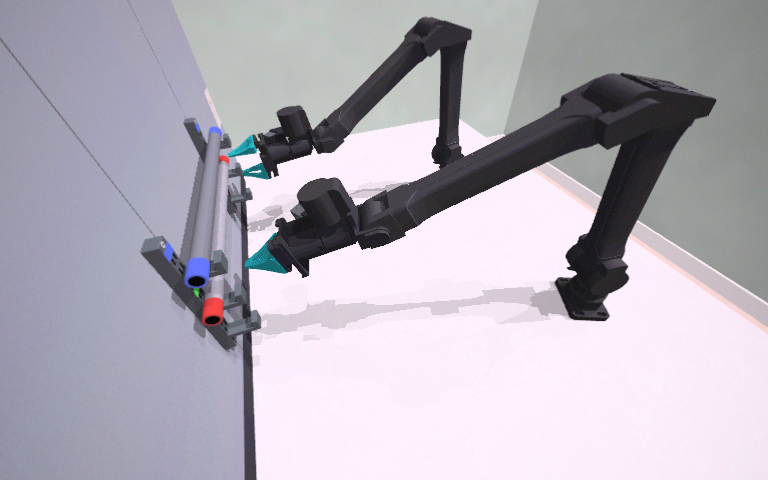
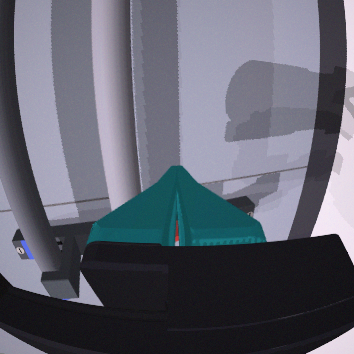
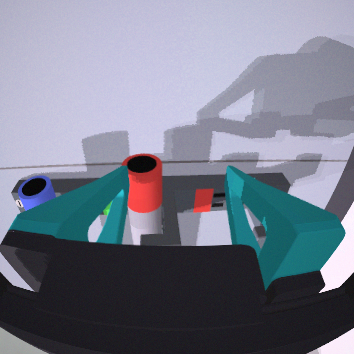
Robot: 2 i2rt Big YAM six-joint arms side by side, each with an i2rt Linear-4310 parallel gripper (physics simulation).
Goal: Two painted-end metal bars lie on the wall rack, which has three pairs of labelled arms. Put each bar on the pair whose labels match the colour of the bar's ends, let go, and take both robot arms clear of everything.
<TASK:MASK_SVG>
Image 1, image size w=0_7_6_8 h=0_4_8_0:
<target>left gripper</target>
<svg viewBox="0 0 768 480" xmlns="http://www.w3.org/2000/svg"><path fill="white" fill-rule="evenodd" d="M276 219L275 227L278 227L278 232L274 233L260 250L246 260L245 268L286 274L292 272L293 264L301 273L302 278L308 277L310 275L309 260L328 254L326 247L321 248L323 246L321 237L315 235L320 233L319 228L315 226L287 236L287 221L284 217Z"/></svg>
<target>right gripper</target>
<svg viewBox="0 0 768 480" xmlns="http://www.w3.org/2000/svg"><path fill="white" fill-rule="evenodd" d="M250 135L239 147L228 153L228 157L256 154L256 149L259 149L259 157L262 163L243 170L242 176L266 180L272 179L271 172L273 172L274 177L279 176L277 164L294 160L293 155L288 154L291 150L287 139L266 144L263 133L258 134L260 141L257 140L255 134Z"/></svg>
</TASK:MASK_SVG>
